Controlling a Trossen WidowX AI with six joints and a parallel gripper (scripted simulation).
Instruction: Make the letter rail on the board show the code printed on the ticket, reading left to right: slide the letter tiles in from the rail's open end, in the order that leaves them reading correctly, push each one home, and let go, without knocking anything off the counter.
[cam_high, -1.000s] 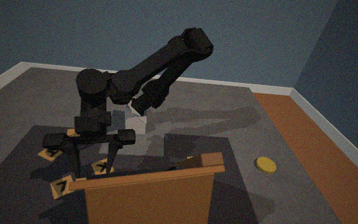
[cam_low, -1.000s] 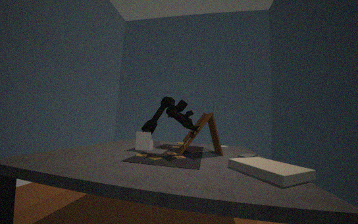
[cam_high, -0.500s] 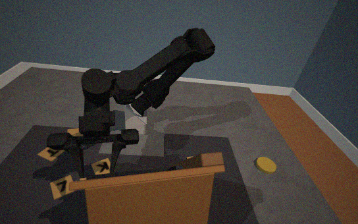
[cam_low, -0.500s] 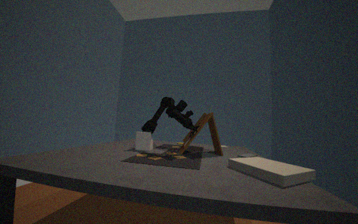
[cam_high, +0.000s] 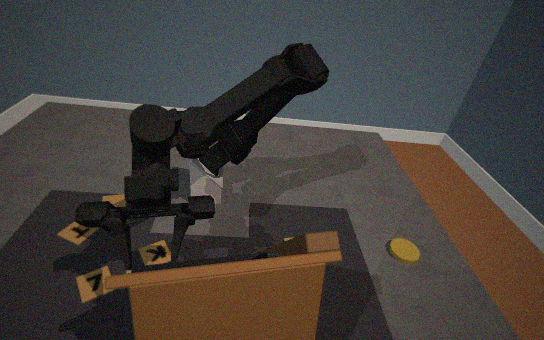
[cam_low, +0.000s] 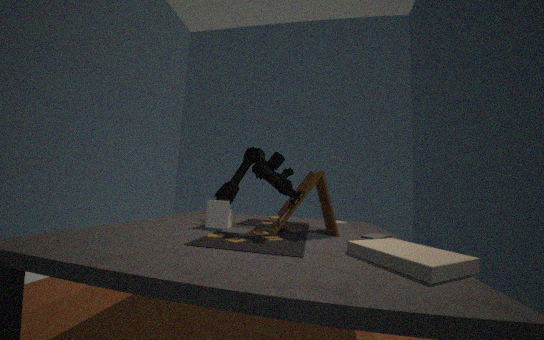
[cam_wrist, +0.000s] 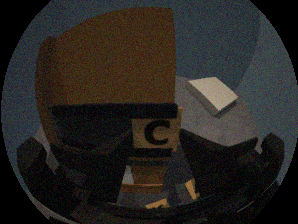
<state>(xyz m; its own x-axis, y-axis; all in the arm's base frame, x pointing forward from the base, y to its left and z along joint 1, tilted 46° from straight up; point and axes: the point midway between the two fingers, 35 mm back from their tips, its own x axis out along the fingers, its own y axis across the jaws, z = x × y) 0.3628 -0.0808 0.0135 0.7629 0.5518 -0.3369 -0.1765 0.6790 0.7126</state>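
Right now my gripper tip is 8 cm above the ticket, 7 cm to the right of it and 6 cm past it. From my gripper tip the other things lie so: dark mat: 18 cm behind, 16 cm below, 4 cm to the left; then tile: 31 cm behind, 18 cm to the right, 16 cm below; then long white slab: 34 cm ahead, 30 cm to the right, 14 cm below.
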